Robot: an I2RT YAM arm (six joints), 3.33 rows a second.
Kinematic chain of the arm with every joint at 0, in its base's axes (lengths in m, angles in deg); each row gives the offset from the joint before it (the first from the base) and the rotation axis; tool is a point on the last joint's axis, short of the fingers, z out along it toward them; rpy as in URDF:
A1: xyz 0 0 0.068 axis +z
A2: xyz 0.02 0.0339 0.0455 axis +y
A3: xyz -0.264 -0.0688 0 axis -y
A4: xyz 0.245 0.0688 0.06 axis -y
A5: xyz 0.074 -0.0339 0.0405 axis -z
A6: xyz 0.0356 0 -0.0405 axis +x
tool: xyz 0 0 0 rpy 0 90 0
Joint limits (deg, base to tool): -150..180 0..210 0..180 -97..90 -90..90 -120..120
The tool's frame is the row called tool.
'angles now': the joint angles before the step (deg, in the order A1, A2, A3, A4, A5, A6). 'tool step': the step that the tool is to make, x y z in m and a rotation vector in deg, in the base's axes. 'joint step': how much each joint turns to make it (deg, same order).
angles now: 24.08 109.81 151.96 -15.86 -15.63 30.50
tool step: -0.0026 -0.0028 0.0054 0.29 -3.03 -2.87
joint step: -0.04 0.12 0.75 1.69 2.06 -2.24
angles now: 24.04 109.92 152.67 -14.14 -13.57 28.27
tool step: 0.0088 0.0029 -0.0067 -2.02 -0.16 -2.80
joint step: 0.00 0.59 -0.86 0.09 1.58 -3.08
